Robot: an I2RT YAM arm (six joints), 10 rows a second.
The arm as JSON. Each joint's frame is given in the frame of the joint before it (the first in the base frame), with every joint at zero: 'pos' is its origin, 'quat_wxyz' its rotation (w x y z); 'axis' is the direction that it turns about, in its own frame. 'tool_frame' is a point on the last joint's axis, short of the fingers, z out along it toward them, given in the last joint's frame.
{
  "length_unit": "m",
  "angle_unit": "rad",
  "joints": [
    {
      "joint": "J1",
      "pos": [
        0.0,
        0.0,
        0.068
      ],
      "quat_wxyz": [
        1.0,
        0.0,
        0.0,
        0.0
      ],
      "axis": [
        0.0,
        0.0,
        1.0
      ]
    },
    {
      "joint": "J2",
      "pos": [
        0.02,
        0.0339,
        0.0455
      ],
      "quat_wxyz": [
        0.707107,
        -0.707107,
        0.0,
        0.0
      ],
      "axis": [
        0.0,
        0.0,
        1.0
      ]
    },
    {
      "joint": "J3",
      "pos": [
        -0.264,
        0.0,
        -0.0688
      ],
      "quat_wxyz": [
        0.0,
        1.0,
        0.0,
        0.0
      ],
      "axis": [
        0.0,
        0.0,
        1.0
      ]
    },
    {
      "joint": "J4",
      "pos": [
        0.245,
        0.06,
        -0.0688
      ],
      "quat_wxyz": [
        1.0,
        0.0,
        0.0,
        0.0
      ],
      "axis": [
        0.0,
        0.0,
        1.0
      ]
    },
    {
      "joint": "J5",
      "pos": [
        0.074,
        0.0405,
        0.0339
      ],
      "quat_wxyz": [
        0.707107,
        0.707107,
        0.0,
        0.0
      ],
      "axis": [
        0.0,
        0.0,
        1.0
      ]
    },
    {
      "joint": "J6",
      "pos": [
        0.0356,
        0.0,
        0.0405
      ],
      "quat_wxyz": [
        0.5,
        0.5,
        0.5,
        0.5
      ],
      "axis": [
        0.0,
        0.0,
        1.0
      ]
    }
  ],
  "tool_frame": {
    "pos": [
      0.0,
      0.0,
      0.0
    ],
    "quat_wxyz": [
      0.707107,
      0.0,
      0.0,
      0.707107
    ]
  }
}
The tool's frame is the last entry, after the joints.
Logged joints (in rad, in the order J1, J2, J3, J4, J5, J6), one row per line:
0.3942, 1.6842, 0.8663, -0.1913, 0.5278, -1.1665
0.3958, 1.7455, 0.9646, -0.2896, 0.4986, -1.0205
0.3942, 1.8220, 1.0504, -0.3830, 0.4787, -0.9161
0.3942, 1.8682, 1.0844, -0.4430, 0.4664, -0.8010
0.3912, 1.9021, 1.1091, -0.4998, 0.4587, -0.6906
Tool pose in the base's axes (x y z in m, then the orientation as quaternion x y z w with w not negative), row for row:
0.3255, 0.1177, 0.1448, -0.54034, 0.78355, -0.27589, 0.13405
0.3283, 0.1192, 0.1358, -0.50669, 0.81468, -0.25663, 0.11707
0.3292, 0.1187, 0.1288, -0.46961, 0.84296, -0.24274, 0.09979
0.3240, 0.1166, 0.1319, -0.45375, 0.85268, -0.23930, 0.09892
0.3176, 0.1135, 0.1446, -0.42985, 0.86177, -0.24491, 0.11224
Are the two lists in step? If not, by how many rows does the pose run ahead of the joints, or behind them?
The pose runs 2 rows ahead of the joints: the pose in row i belongs to the joints in row i + 2.
